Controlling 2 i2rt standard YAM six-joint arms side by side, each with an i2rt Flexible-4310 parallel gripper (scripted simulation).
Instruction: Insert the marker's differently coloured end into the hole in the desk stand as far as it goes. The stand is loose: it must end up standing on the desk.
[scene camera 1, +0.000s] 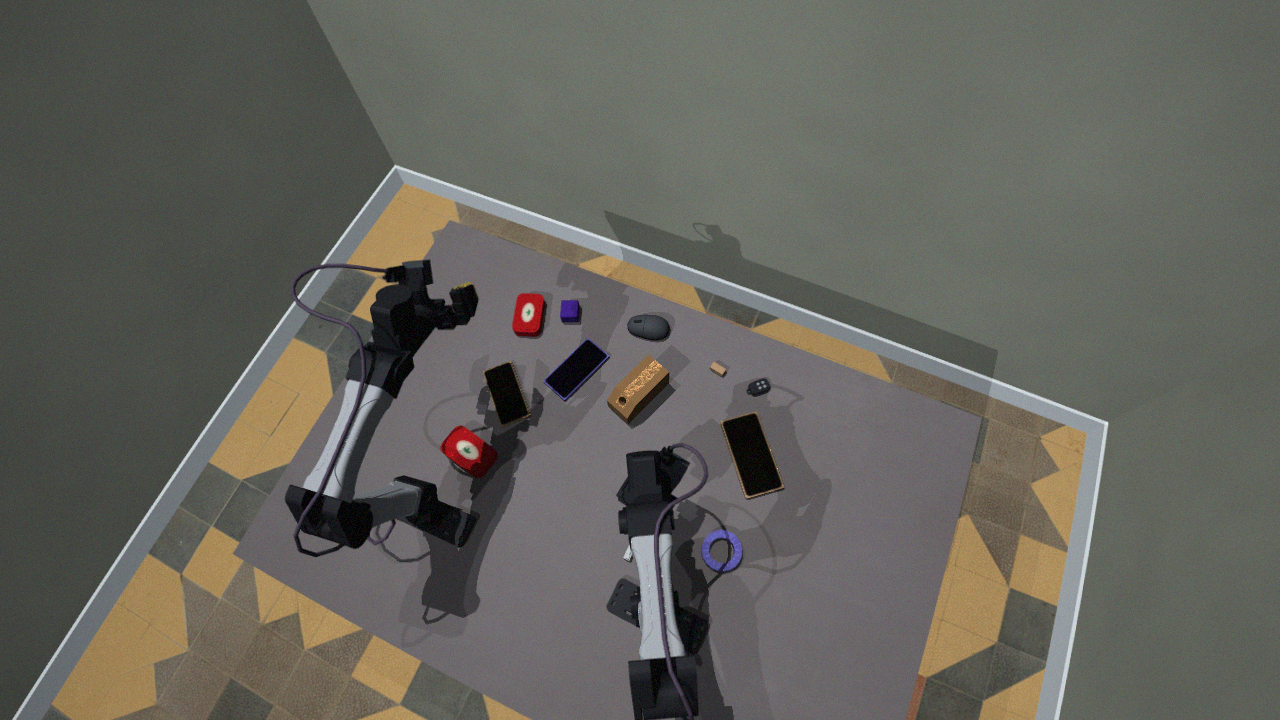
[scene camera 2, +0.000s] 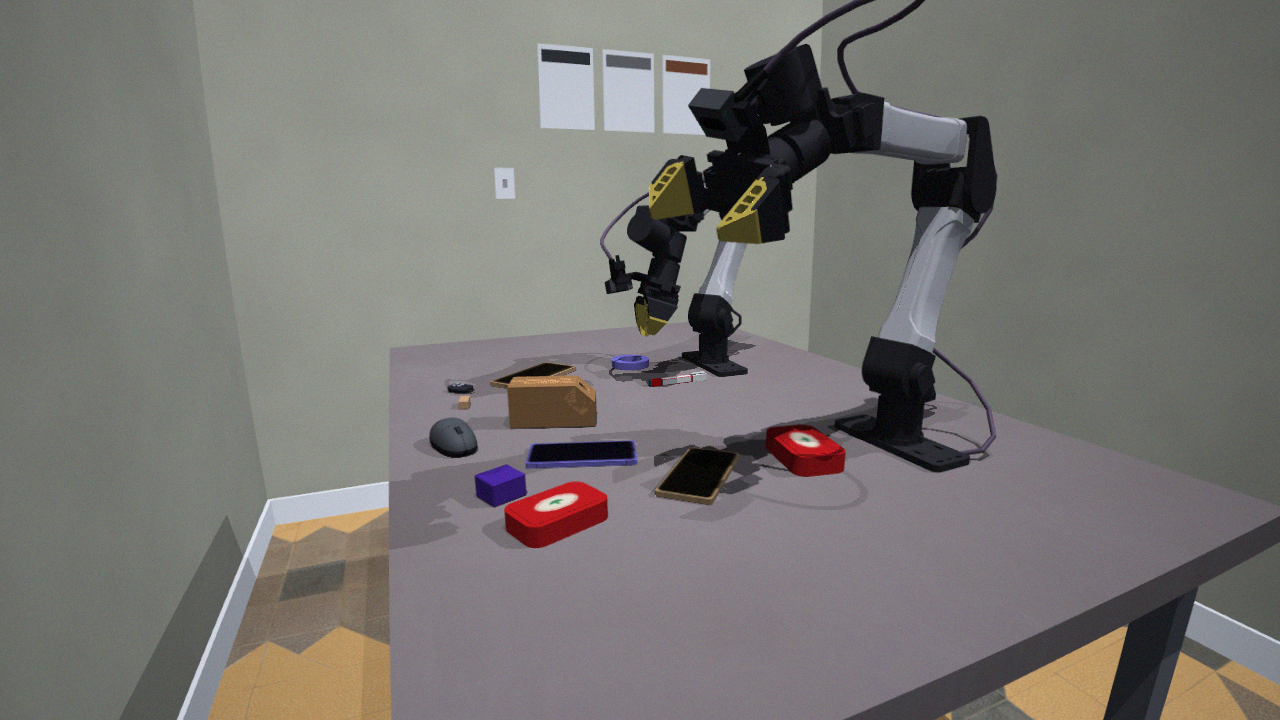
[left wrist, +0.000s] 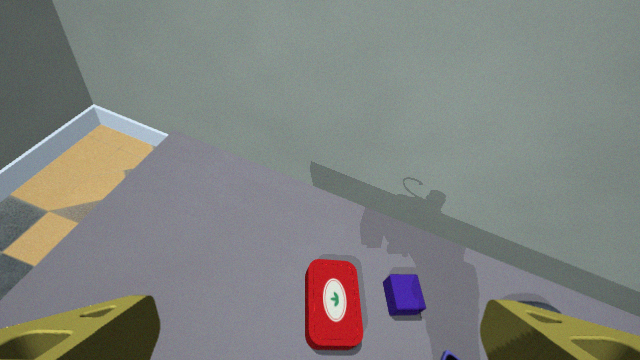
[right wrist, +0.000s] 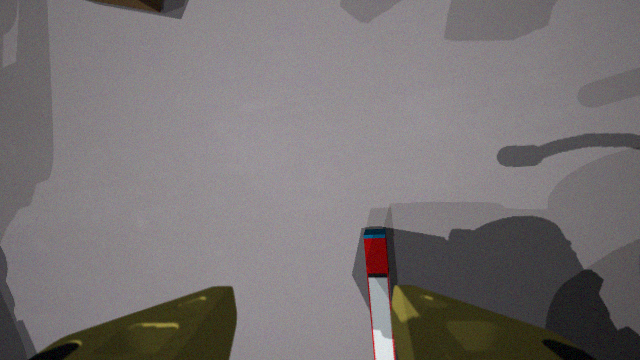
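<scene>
Brown desk stand (scene camera 2: 537, 401), (scene camera 1: 648, 378); out of frame in the left wrist view. Mouse (scene camera 2: 453, 437), (scene camera 1: 652, 327); out of frame in the right wrist view. Phone (scene camera 1: 758, 474), (scene camera 2: 544, 369). My left gripper (scene camera 2: 682, 223). My right gripper (scene camera 2: 647, 335).
</scene>
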